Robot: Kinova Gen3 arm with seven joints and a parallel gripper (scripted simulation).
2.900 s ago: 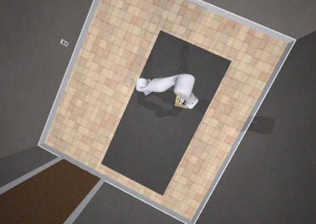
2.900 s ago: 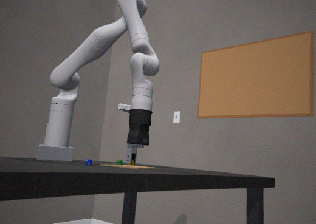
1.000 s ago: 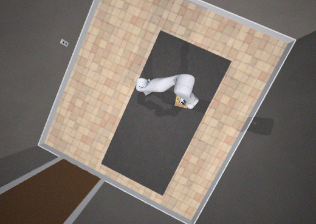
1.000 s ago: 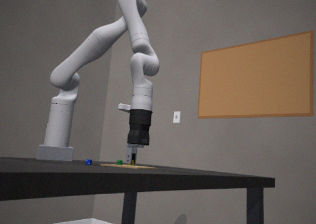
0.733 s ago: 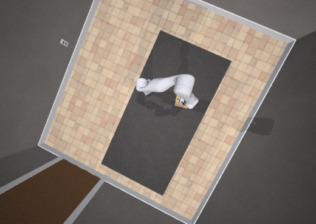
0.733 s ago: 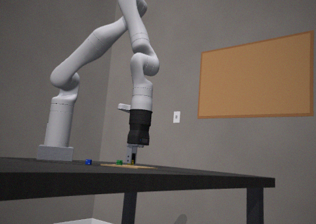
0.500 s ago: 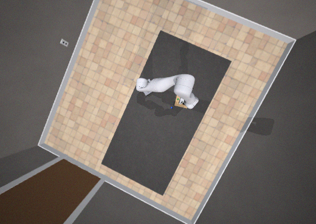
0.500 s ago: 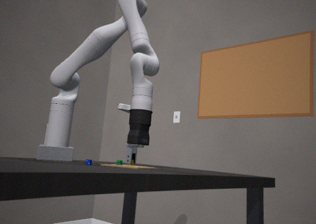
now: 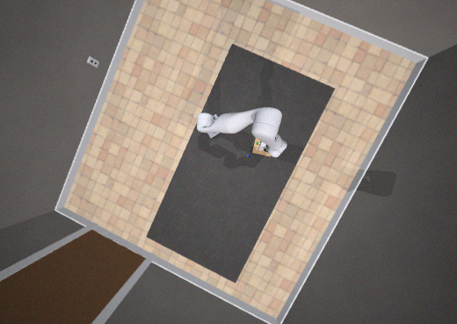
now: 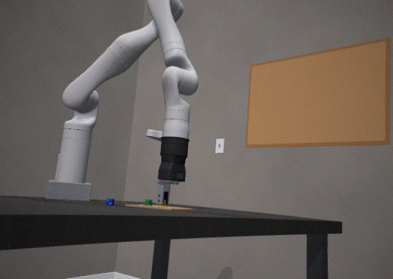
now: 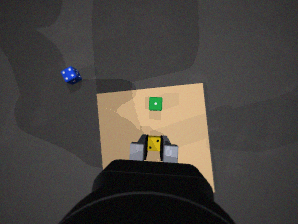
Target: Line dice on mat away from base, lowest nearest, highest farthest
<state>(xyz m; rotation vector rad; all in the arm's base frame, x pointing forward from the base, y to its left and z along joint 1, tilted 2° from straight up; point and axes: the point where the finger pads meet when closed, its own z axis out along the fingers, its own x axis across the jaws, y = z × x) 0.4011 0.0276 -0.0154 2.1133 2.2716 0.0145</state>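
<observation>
Right now my hand is 10 mm above the yellow die. Round my hand: green die: 50 mm behind, 20 mm below; then blue die: 70 mm behind, 120 mm to the right, 20 mm below; then mat: 30 mm below.
</observation>
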